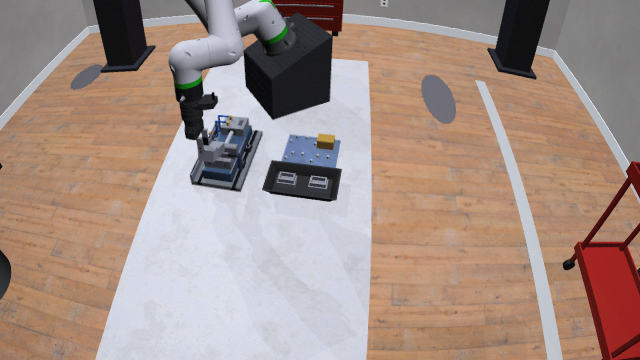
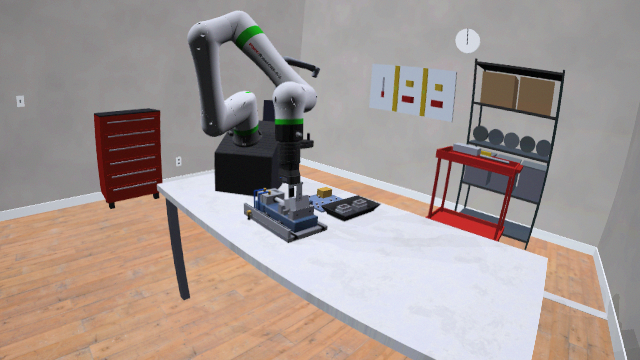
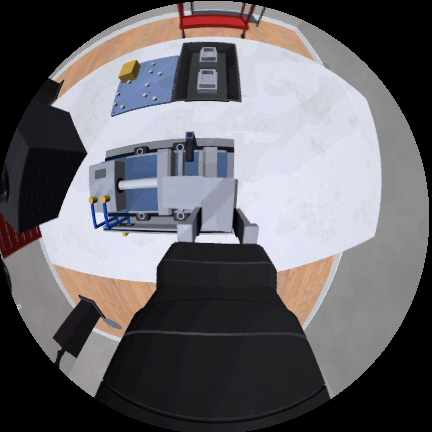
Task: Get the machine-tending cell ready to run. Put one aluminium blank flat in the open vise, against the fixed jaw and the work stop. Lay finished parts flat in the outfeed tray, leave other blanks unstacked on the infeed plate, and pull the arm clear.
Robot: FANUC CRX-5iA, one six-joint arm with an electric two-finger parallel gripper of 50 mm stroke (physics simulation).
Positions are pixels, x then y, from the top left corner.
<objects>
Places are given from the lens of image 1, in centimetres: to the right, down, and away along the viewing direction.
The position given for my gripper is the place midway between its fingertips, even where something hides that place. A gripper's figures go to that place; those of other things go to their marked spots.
my gripper [image 1: 203, 149]: -38, -10, 139
black outfeed tray [image 1: 303, 172]: -6, -2, 150
blue infeed plate [image 1: 301, 144]: -7, -13, 161
</objects>
